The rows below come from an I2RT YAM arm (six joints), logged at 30 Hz.
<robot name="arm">
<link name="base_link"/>
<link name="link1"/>
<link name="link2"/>
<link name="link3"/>
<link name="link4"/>
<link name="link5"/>
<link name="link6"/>
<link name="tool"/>
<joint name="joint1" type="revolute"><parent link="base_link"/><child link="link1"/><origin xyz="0 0 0.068" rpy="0 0 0"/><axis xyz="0 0 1"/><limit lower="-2.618" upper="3.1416"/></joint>
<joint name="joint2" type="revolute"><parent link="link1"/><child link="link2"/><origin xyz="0.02 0.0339 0.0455" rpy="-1.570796 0 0"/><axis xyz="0 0 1"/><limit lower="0" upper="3.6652"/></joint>
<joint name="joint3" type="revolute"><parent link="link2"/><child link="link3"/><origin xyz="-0.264 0 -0.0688" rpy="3.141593 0 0"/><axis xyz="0 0 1"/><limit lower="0" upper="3.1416"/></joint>
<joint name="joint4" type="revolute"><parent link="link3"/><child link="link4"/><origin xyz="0.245 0.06 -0.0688" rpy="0 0 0"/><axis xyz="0 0 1"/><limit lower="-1.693" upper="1.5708"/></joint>
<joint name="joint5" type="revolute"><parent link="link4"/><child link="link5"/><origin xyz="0.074 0.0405 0.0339" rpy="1.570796 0 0"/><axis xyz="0 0 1"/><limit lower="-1.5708" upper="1.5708"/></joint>
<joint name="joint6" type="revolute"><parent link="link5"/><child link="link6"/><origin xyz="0.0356 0 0.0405" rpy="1.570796 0 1.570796"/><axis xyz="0 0 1"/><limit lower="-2.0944" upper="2.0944"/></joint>
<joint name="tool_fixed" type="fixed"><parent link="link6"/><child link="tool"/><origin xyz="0 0 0" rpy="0 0 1.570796"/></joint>
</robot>
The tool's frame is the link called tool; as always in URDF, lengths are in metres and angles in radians.
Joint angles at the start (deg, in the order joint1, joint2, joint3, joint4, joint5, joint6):
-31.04 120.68 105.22 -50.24 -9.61 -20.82
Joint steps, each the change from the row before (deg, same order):
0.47 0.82 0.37 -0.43 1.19 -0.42
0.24 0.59 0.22 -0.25 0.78 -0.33
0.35 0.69 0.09 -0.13 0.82 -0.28
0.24 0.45 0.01 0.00 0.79 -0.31
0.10 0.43 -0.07 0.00 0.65 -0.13
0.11 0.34 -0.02 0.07 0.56 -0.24
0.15 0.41 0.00 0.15 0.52 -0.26
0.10 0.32 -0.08 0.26 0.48 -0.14
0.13 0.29 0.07 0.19 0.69 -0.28
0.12 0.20 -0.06 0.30 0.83 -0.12
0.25 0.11 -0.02 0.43 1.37 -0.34
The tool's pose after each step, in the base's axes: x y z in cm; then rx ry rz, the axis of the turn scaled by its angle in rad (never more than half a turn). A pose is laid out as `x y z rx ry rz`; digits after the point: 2 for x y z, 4 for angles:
39.30 -22.61 22.89 0.1792 2.7046 -0.0660
39.48 -22.55 22.53 0.1716 2.7203 -0.0768
39.70 -22.41 22.04 0.1626 2.7380 -0.0868
39.84 -22.33 21.70 0.1545 2.7509 -0.0998
39.92 -22.33 21.33 0.1532 2.7633 -0.1091
40.00 -22.32 21.06 0.1480 2.7721 -0.1190
40.13 -22.29 20.76 0.1411 2.7801 -0.1284
40.23 -22.28 20.49 0.1377 2.7857 -0.1377
40.34 -22.28 20.31 0.1310 2.7910 -0.1534
40.42 -22.27 20.14 0.1290 2.7957 -0.1723
40.56 -22.21 20.07 0.1208 2.7997 -0.2063

